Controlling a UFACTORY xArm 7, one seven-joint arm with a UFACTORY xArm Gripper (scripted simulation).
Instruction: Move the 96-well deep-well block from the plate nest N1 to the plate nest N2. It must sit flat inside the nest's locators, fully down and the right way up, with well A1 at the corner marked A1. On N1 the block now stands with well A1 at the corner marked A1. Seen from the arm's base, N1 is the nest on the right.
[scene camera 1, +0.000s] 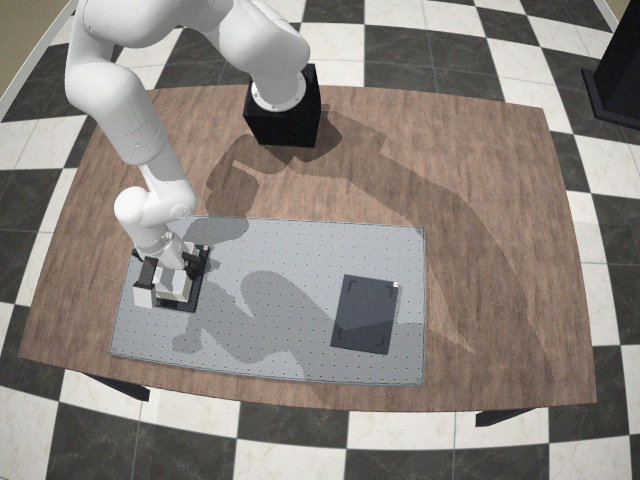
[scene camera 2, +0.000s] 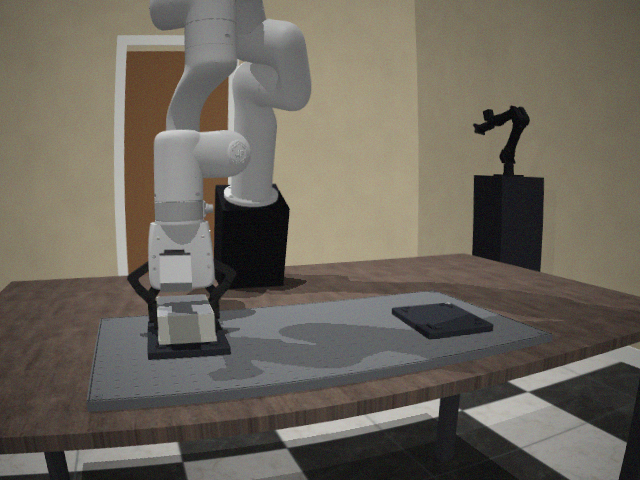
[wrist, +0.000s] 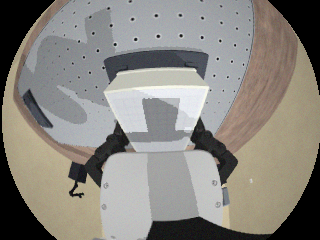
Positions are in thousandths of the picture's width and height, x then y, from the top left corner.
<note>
In view: my gripper (scene camera 2: 288, 678), a 96-well deep-well block (scene camera 2: 295, 664), a plate nest N1 (scene camera 2: 290, 730) and a plate nest N2 (scene camera 1: 571, 653).
The 96-well deep-well block is seen too in scene camera 1 (scene camera 1: 270, 593) and in the wrist view (wrist: 495, 452). My gripper also shows in scene camera 1 (scene camera 1: 274, 568) and in the wrist view (wrist: 495, 477). The plate nest N1 is seen too in scene camera 1 (scene camera 1: 307, 593) and in the wrist view (wrist: 486, 244).
</note>
